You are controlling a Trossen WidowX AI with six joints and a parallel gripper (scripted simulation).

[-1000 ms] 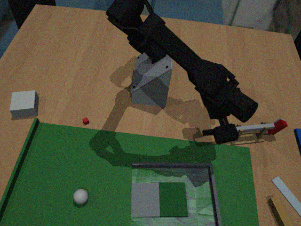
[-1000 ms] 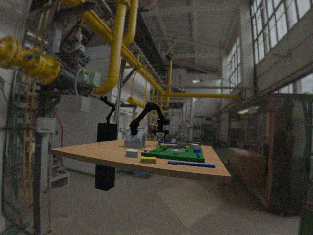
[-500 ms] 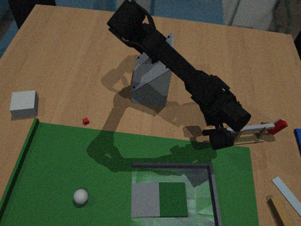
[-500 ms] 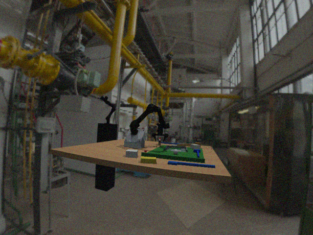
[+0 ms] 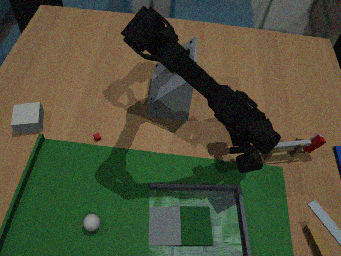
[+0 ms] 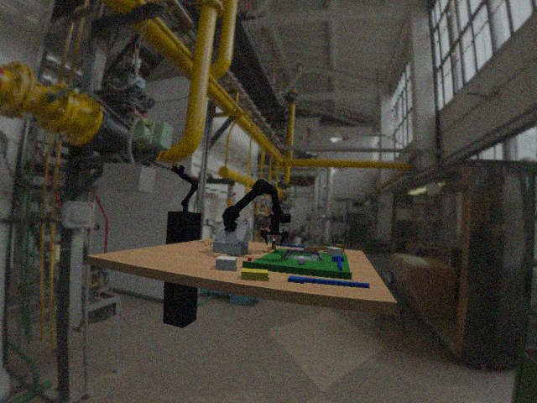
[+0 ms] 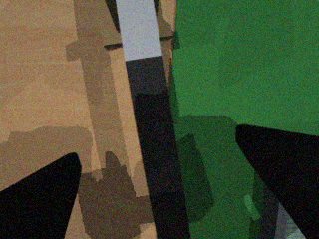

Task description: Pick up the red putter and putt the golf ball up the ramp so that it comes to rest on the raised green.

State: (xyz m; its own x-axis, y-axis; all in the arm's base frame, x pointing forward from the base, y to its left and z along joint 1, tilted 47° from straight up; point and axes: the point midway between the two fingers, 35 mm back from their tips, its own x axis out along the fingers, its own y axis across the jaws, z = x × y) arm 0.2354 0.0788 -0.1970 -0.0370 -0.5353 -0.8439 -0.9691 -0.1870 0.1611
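My gripper tip is 43 cm to the left of the small red cube, 3 cm above it and 1 cm past it. Also, from my gripper tip: wooden stand (13 cm to the left, 3 cm behind); then green mat (25 cm ahead, 23 cm to the right, 4 cm below); then red putter (11 cm to the left, 3 cm behind, 2 cm above).
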